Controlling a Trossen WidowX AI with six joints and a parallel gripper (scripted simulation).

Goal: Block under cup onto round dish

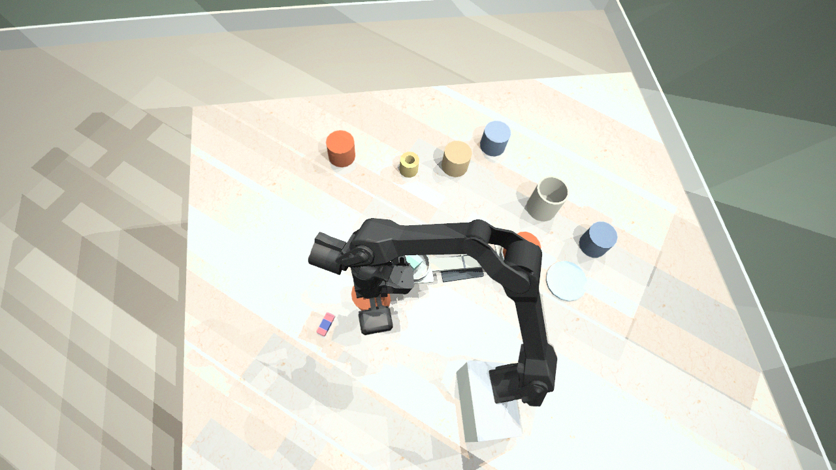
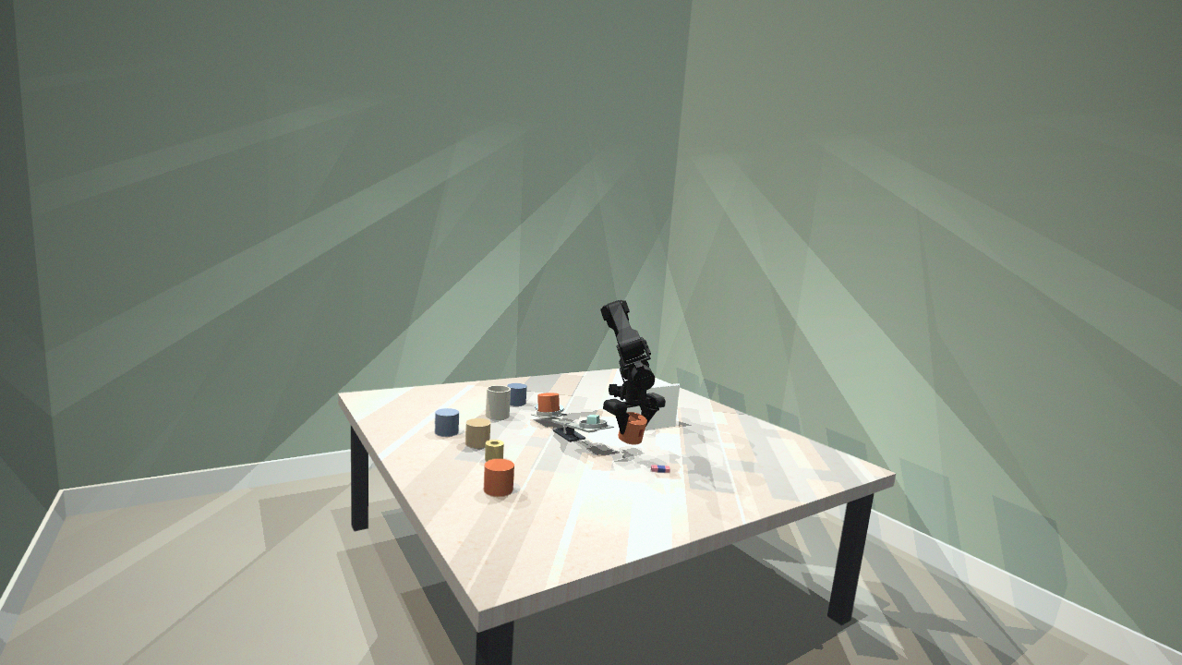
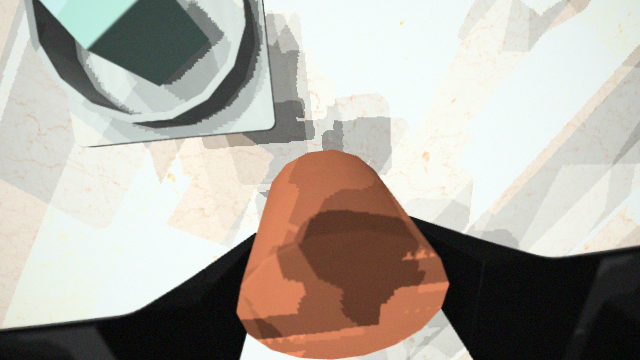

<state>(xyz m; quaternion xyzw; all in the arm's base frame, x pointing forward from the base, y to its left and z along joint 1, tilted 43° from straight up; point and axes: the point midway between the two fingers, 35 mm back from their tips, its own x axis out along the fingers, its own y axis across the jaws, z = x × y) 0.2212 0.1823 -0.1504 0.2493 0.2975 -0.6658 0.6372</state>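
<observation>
My gripper tip is now 100 mm to the left of the small teal block, 70 mm short of it and 10 mm below it. Round my gripper tip: yellow ring 360 mm ahead, 140 mm to the right, 50 mm below; then blue eraser 110 mm to the left, 70 mm below, 30 mm behind; then pale blue round dish 470 mm to the right, 80 mm below.
</observation>
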